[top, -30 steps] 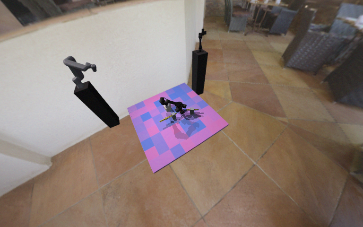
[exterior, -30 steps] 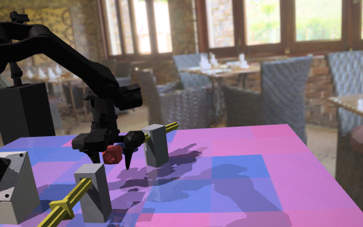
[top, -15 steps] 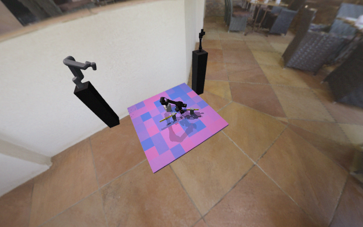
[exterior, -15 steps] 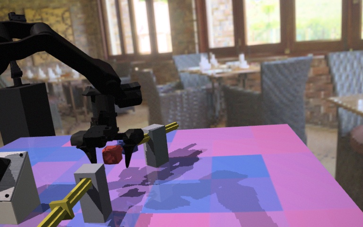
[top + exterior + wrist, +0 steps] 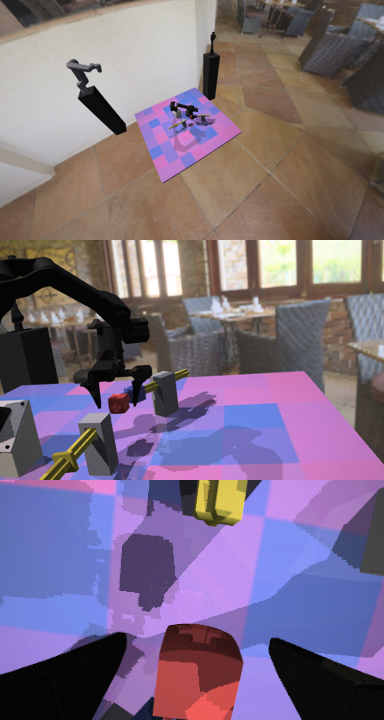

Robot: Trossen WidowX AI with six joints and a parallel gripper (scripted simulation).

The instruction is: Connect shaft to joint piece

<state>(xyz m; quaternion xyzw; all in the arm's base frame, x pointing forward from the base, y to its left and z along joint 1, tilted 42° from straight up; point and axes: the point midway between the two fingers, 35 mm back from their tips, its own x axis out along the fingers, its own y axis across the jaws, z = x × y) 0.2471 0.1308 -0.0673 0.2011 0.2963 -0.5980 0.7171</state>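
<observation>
The red joint piece is 20 mm to the left of my gripper tip and 10 mm above it.
</observation>
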